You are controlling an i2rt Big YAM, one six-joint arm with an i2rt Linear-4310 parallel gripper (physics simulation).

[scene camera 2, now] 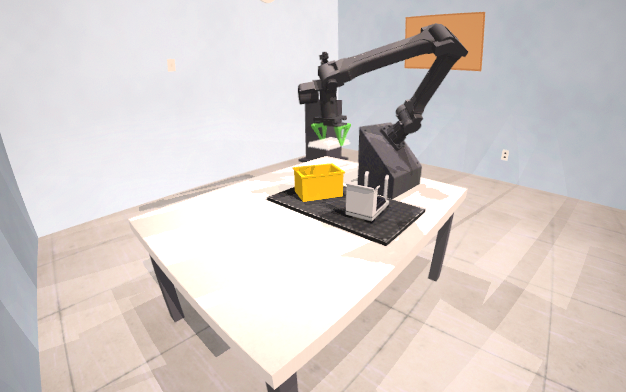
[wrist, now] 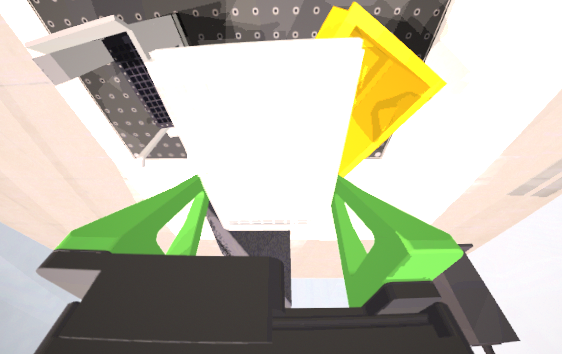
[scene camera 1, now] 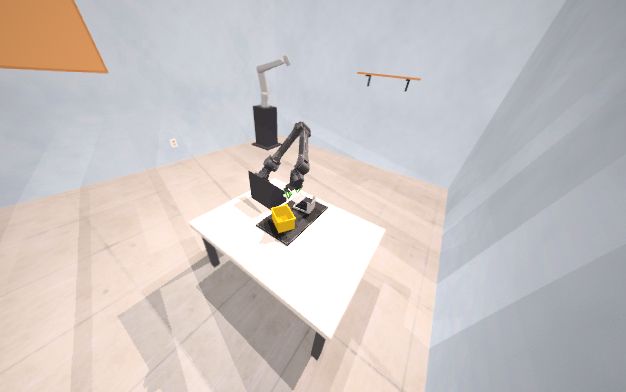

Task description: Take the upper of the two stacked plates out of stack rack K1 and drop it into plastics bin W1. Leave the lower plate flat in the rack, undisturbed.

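Places are measured from the arm's base along level axes (x ahead, y left, z up), in metres.
Pixels of known places: gripper, fingertip midpoint: (scene camera 2: 332, 144) (wrist: 270, 178) (scene camera 1: 292, 196); arm's base, link origin: (scene camera 2: 391, 138) (scene camera 1: 261, 178).
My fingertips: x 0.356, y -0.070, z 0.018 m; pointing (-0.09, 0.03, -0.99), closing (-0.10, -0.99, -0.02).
Note:
For each thing: its middle in the pictures, then the offset to it from my fingertips. Level surfaces: height alone.
- upper plate, body centre: (wrist: 267, 167) (scene camera 2: 329, 143) (scene camera 1: 294, 196) dx +0.016, dy +0.000, dz +0.006 m
- yellow bin W1, body centre: (wrist: 337, 101) (scene camera 2: 318, 181) (scene camera 1: 282, 218) dx -0.021, dy -0.081, dz -0.162 m
- light grey rack K1, body centre: (wrist: 156, 96) (scene camera 2: 368, 195) (scene camera 1: 304, 202) dx +0.007, dy +0.159, dz -0.152 m
- lower plate, body centre: (wrist: 162, 84) (scene camera 1: 305, 205) dx +0.013, dy +0.161, dz -0.180 m
- dark perforated mat, surface height: dz -0.212 m
- white table, surface height: dz -0.225 m
My gripper (scene camera 1: 293, 193) (scene camera 2: 332, 141) (wrist: 270, 178) is shut on the upper plate (scene camera 2: 327, 144) (wrist: 265, 120), a white plate held roughly level between the green fingertips. The plate is raised well above the mat, apart from the rack. The yellow bin W1 (scene camera 1: 283, 225) (scene camera 2: 320, 188) (wrist: 400, 97) stands lower; in the wrist view the plate covers part of its left side. The light grey rack K1 (scene camera 1: 310, 206) (scene camera 2: 361, 201) (wrist: 75, 36) stands on the mat. The lower plate (wrist: 137, 77) shows as a dark gridded strip inside the rack; the rest is hidden by the held plate.
A dark perforated mat (scene camera 1: 289, 240) (scene camera 2: 395, 227) (wrist: 280, 10) lies under bin and rack on the white table (scene camera 1: 325, 280) (scene camera 2: 240, 280). Upright posts (scene camera 2: 386, 185) rise from the rack. The arm's dark base (scene camera 1: 265, 190) (scene camera 2: 395, 165) stands behind. Another arm stands on a pedestal (scene camera 1: 266, 125) in the background.

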